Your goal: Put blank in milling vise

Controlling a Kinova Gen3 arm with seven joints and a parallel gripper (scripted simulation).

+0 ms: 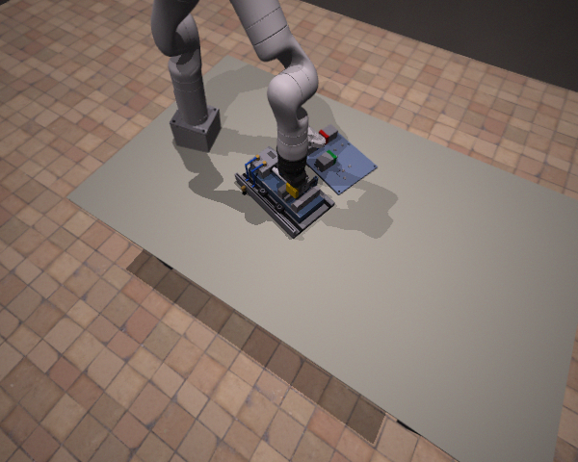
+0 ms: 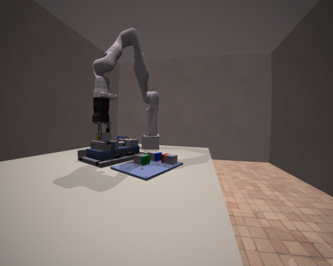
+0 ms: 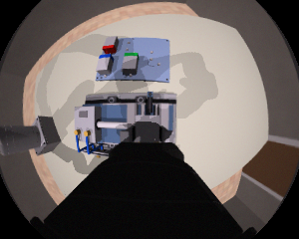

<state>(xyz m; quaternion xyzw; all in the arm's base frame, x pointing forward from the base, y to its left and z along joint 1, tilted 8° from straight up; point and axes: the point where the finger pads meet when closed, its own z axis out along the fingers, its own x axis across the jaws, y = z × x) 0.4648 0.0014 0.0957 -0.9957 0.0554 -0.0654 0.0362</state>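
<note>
Now: the yellow-ended blank 20 mm below my hand. Also, from my hand: green-ended blank 200 mm to the left, 110 mm below, 30 mm behind; then fixed jaw 60 mm below, 30 mm ahead; then milling vise 100 mm below, 60 mm behind, 10 mm to the left.
</note>
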